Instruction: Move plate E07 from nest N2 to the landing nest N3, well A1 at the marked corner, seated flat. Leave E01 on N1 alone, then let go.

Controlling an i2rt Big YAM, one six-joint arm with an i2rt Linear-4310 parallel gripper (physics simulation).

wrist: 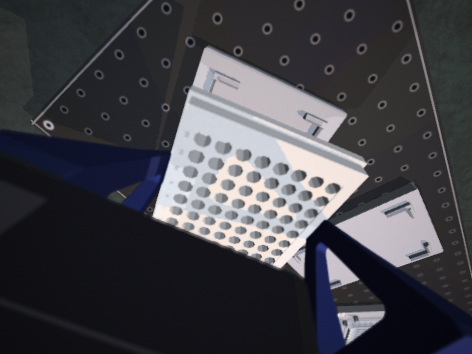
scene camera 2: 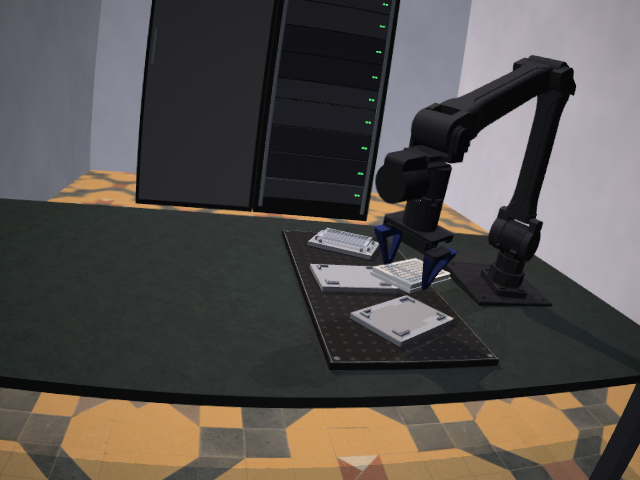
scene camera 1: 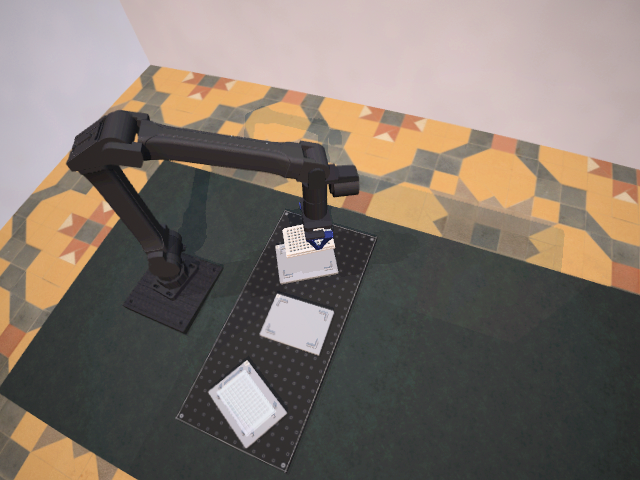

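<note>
Plate E07 (scene camera 1: 296, 241) (scene camera 2: 408, 270) (wrist: 250, 192), cream with round wells, is held between the blue fingers of my gripper (scene camera 1: 310, 237) (scene camera 2: 406, 274) (wrist: 244, 195). It hangs raised, roughly level. In scene camera 1 it overlaps the far edge of a bare nest (scene camera 1: 307, 268) (scene camera 2: 402, 320) (wrist: 270, 95), apparently N2. The middle nest (scene camera 1: 297, 324) (scene camera 2: 346, 277) (wrist: 380, 245), apparently N3, is bare with corner brackets. Plate E01 (scene camera 1: 247, 401) (scene camera 2: 346, 240) (wrist: 367, 330), clear-white, sits on nest N1 (scene camera 1: 279, 412) (scene camera 2: 368, 253). The A1 marks are not readable.
The nests stand on a black perforated board (scene camera 1: 305, 377) (scene camera 2: 356, 351) (wrist: 350, 72) on the dark green table (scene camera 1: 439, 361) (scene camera 2: 155, 289). The arm's base plate (scene camera 1: 199, 304) (scene camera 2: 465, 289) stands beside the board. A dark cabinet (scene camera 2: 206, 103) stands behind the table.
</note>
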